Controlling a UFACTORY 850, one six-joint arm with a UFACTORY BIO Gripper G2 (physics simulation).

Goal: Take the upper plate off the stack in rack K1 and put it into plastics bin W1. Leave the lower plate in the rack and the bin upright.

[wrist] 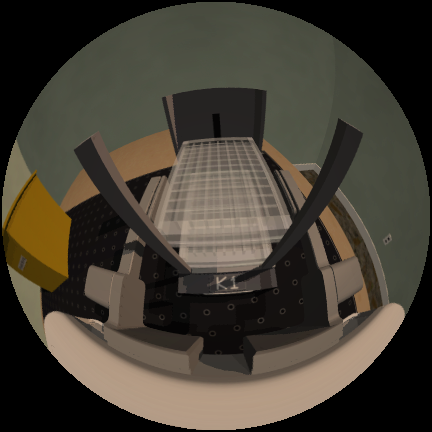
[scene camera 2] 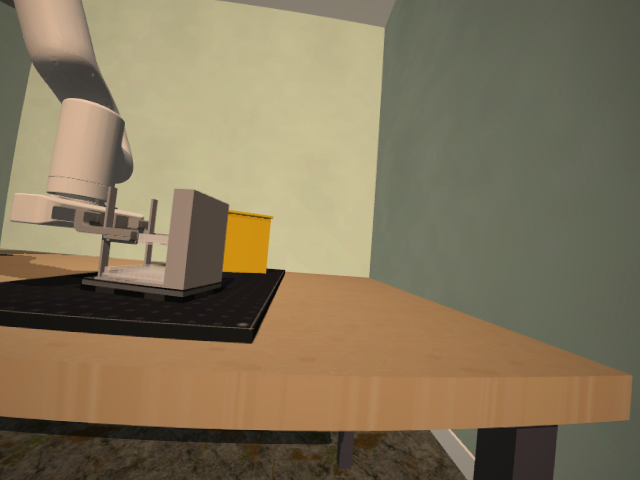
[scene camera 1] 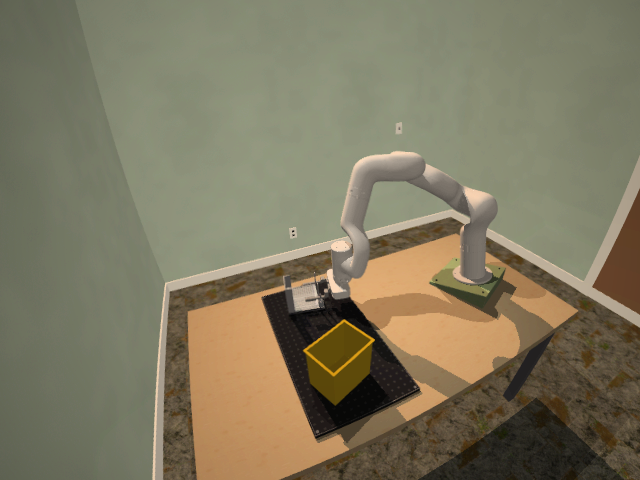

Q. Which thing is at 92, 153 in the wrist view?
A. A rack post.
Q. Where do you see a plate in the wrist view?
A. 229, 256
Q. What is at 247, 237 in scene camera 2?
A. A yellow bin W1.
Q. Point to a plate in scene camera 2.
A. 149, 273
